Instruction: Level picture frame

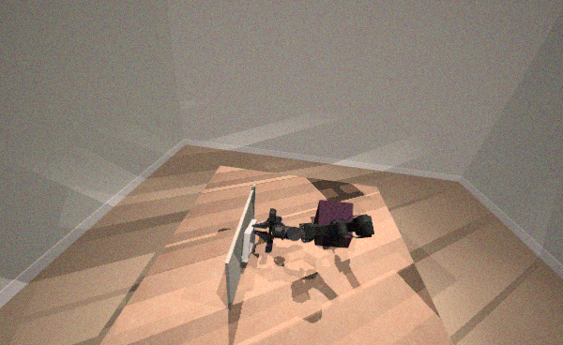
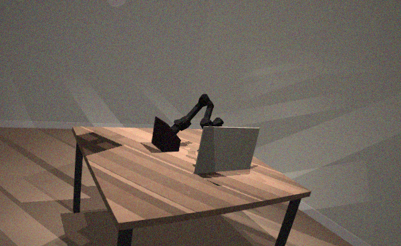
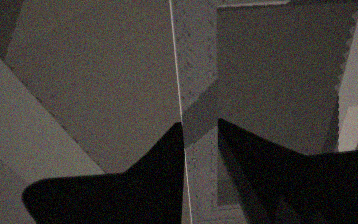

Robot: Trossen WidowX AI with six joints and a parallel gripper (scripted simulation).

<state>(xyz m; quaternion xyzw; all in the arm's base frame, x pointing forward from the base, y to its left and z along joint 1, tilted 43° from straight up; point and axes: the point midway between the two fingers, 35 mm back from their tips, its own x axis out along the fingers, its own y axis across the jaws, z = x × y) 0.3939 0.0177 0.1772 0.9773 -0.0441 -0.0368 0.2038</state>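
The picture frame is 1 cm ahead of my gripper tip, 2 cm to the left of it and 5 cm below it. Also, from my gripper tip: grey wall panel 3 cm ahead, 1 cm to the left, 6 cm below.
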